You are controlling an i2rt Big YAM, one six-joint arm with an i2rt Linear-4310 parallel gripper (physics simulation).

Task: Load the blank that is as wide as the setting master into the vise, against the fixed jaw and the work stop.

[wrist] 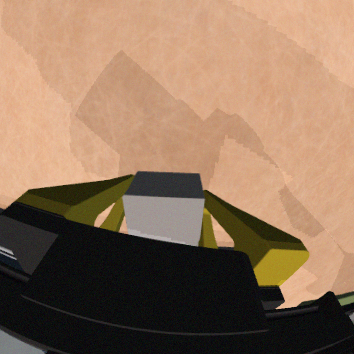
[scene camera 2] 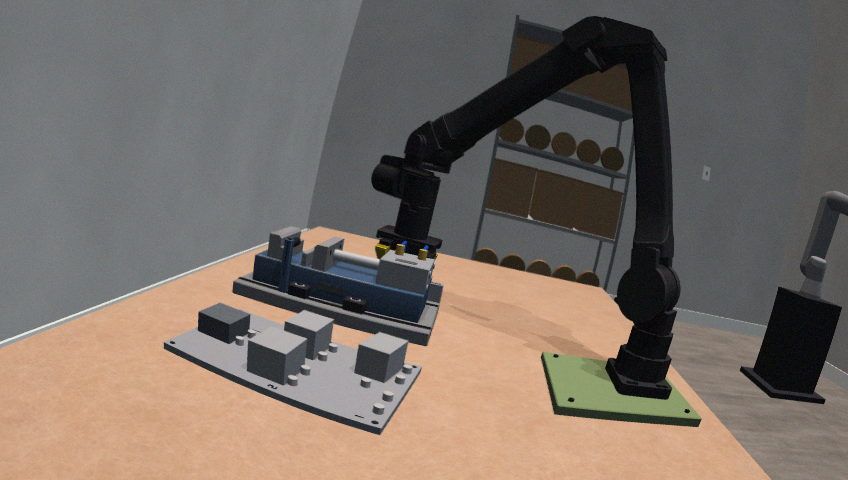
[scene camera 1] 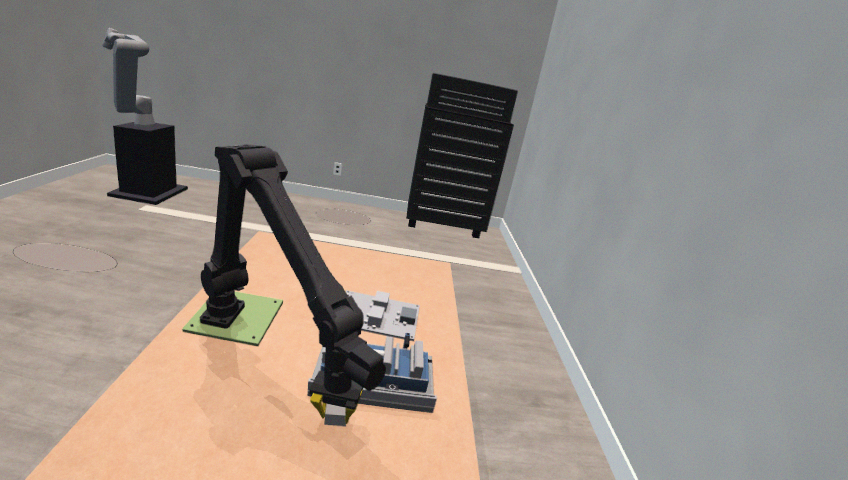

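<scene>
My gripper is shut on a grey block, with a yellow finger on each side of it. It is low over the table, beside the vise; whether the block touches the table is unclear. In scene camera 2 the fingertips and block are hidden behind the vise. The blue vise has an end jaw and a second jaw on the screw side, with a gap between them. A dark upright post stands beside the gap.
A grey plate beside the vise holds three light blocks, a dark block and several small pegs. The vise sits on a grey slotted base. The arm stands on a green plate.
</scene>
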